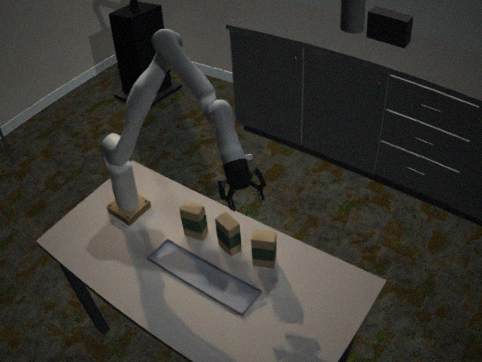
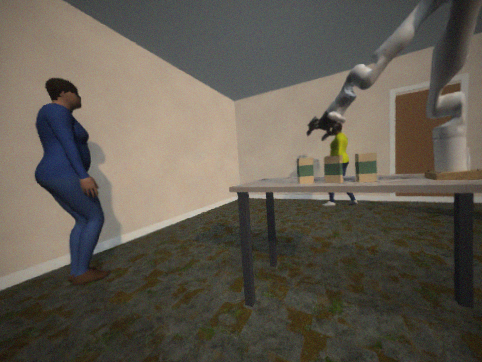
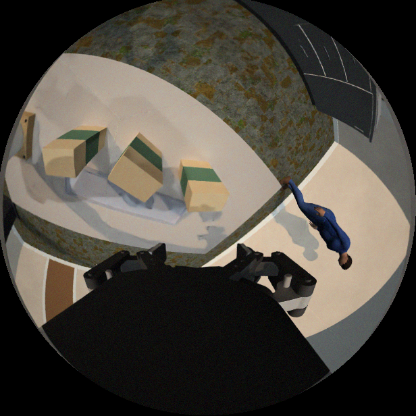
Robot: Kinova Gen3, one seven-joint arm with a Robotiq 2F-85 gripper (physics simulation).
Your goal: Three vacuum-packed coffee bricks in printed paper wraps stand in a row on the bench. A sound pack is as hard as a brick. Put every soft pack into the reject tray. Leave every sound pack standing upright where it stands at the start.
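Pixels of known places: gripper, between the fingertips: [image 1: 248, 206] [image 2: 314, 137]; arm's base, origin of its link: [image 1: 128, 203] [image 2: 450, 170].
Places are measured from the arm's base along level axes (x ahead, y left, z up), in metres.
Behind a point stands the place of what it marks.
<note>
Three tan coffee bricks with green bands stand upright in a row on the bench. One pack [image 1: 194, 220] {x 0.332, y 0.050, z 0.072 m} [image 2: 366, 167] {x 0.305, y 0.093, z 0.038 m} [image 3: 75, 152] is nearest the arm's base, the middle pack [image 1: 228, 233] {x 0.478, y 0.062, z 0.091 m} [image 2: 334, 169] {x 0.442, y 0.119, z 0.036 m} [image 3: 137, 167] stands turned at an angle, and the far pack [image 1: 264, 248] {x 0.605, y 0.092, z 0.073 m} [image 2: 305, 170] {x 0.582, y 0.135, z 0.039 m} [image 3: 204, 186] is farthest from the base. Which are soft cannot be told by sight. The long shallow reject tray [image 1: 180, 263] {x 0.358, y -0.073, z -0.030 m} [image 3: 95, 192] lies alongside the row, with no pack in it. My gripper [image 1: 247, 202] {x 0.532, y 0.106, z 0.213 m} [image 2: 317, 135] {x 0.532, y 0.106, z 0.213 m} [image 3: 200, 251] is open and empty, high above the packs and touching none.
The arm's wooden base plate [image 1: 129, 215] {x 0.052, y -0.041, z -0.003 m} [image 3: 28, 135] sits at one end of the bench [image 1: 325, 280] {x 0.810, y 0.164, z -0.034 m} [image 2: 280, 187] {x 0.684, y 0.265, z -0.038 m}. A dark cabinet [image 1: 270, 90] stands behind. A person in blue [image 2: 62, 145] [image 3: 327, 227] and one in yellow [image 2: 341, 147] stand away from the bench.
</note>
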